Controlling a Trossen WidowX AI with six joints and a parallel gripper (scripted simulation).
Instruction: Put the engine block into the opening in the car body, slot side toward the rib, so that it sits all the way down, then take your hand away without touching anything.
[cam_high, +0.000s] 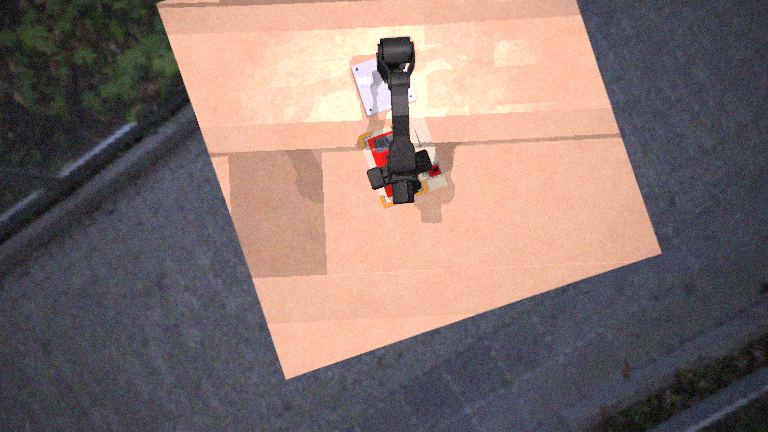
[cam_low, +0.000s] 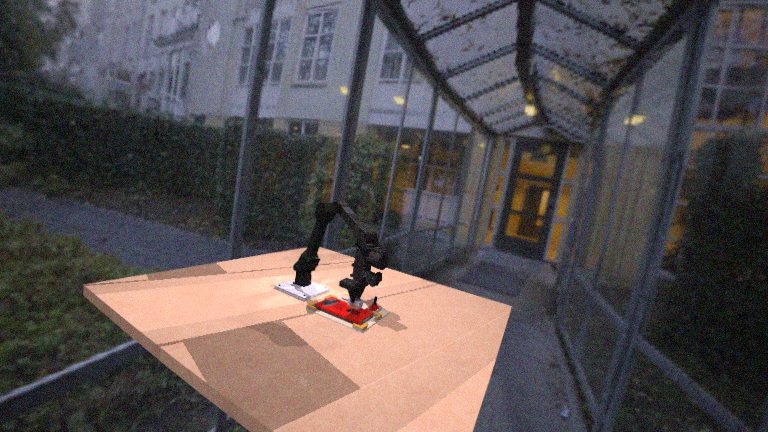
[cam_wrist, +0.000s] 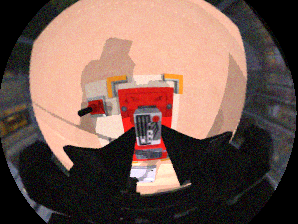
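Now: the grey engine block 1 cm below my gripper tip.
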